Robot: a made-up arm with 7 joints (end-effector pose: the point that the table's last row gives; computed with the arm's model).
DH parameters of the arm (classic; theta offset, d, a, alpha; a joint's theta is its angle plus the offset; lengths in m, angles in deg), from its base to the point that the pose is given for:
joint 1: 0 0.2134 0 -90
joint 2: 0 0 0 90
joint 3: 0 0.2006 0.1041 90
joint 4: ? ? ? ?
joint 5: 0 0.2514 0 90
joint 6: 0 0 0.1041 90
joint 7: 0 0 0 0
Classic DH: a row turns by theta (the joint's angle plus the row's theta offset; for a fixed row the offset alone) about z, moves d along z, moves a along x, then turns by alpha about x.
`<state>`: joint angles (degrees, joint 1 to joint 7).
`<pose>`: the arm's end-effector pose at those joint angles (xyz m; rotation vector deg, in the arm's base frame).
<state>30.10 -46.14 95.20 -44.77 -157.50 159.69 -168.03</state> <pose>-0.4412 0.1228 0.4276 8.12 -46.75 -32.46</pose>
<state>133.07 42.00 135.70 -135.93 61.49 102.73 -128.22</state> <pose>-0.0724 -0.3490 0.3879 115.11 28.47 110.49</pose>
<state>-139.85 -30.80 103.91 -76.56 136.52 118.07 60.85</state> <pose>0.4404 -0.1898 0.4330 -34.52 64.58 4.78</pose>
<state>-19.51 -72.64 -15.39 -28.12 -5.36 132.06 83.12</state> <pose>-0.4636 0.1287 0.5169 15.01 17.86 -122.95</pose>
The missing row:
joint 4: 0 0 -0.054 -90
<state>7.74 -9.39 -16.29 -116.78 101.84 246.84 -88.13</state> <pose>0.2239 -0.0830 0.4217 97.75 -67.32 59.80</pose>
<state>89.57 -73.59 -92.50 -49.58 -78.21 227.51 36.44</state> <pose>0.1930 -0.3354 0.3747 42.09 -29.01 167.83</pose>
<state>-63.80 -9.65 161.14 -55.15 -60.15 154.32 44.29</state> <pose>-0.1494 0.3414 0.6093 -65.28 -62.12 -95.16</pose>
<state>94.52 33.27 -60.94 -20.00 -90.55 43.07 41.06</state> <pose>0.1554 0.3104 0.6432 81.34 -77.93 76.81</pose>
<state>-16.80 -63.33 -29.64 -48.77 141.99 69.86 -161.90</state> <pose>-0.3391 -0.0390 0.6869 -89.27 62.10 65.12</pose>
